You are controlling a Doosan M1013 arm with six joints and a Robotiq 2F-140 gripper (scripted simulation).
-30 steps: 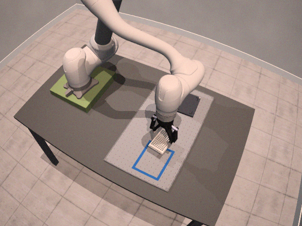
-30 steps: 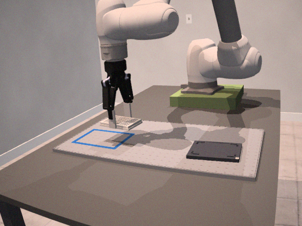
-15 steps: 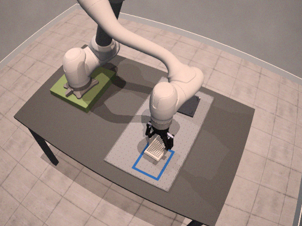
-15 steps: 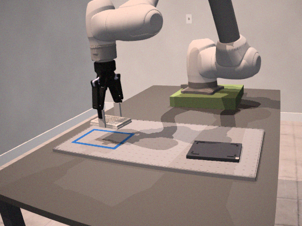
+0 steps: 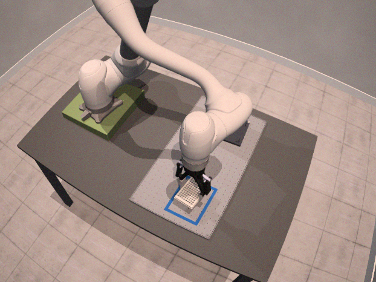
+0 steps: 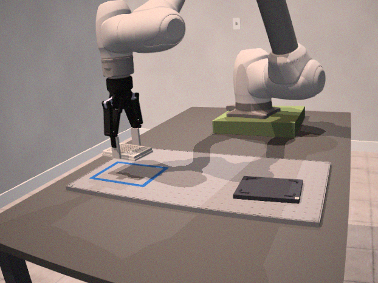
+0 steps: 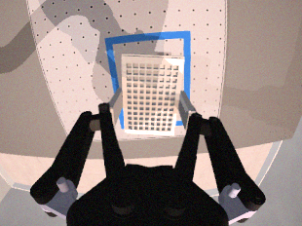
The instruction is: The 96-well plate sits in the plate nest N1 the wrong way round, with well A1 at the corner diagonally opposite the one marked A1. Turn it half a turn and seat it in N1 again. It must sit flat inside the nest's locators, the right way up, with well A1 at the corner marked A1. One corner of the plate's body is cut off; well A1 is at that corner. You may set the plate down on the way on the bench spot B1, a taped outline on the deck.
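Now: hand 20 mm above the white 96-well plate. Round my hand: pale A1 mark: 40 mm behind, 510 mm to the left, 80 mm below; then dark plate nest N1: 70 mm behind, 420 mm to the left, 80 mm below.
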